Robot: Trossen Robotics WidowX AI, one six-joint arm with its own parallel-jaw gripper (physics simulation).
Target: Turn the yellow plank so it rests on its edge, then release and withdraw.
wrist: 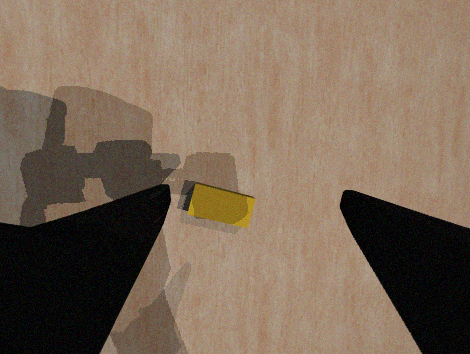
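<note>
The yellow plank (221, 205) rests on the wooden table, a little left of the middle of the wrist view. Its yellow upper face shows, partly in shadow, with dark sides along its left end and far edge. It is slightly slanted in the view, its right end lower. My gripper (255, 195) is open, with one black finger at each side of the view. The plank appears in the span between the fingertips, nearer the left one, and below them; neither finger touches it. How high the gripper is above it is hard to tell.
The wooden table top (320, 90) extends around the plank. Shadows of the arm and gripper fall on it at the left, around the plank, and at the lower left. A greyish patch shows at the far left edge.
</note>
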